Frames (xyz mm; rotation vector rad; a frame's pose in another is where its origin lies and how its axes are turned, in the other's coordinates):
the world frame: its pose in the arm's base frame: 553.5 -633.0 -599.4 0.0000 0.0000 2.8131
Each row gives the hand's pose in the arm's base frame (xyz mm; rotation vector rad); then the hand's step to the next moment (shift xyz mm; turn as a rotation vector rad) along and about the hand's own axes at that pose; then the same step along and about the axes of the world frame.
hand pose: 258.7 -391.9 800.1 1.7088 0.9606 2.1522
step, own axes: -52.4 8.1 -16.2 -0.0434 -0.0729 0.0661
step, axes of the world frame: -15.0 37.8 -37.6 -0.0381 -0.0704 -0.0718
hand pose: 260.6 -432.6 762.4 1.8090 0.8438 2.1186
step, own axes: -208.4 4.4 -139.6 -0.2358 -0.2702 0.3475
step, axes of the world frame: 35.7 171.3 -179.8 -0.2528 -0.2874 -0.3208
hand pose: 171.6 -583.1 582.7 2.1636 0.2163 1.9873
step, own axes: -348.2 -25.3 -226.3 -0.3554 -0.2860 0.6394
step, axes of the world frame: 226.1 128.0 -325.0 -0.5268 -0.3530 -0.4634
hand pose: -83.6 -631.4 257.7 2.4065 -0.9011 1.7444
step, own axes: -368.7 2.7 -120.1 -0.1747 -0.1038 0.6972
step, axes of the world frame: 233.1 -130.3 -281.2 -0.6077 -0.1171 -0.3799
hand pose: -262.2 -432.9 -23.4 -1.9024 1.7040 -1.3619
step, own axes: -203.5 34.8 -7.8 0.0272 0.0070 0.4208
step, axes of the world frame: 59.3 -161.0 -115.1 -0.3532 0.0780 -0.2168
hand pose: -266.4 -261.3 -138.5 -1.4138 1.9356 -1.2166
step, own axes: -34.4 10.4 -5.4 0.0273 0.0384 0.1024
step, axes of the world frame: 8.0 -33.8 -10.8 -0.0657 0.0426 -0.0811
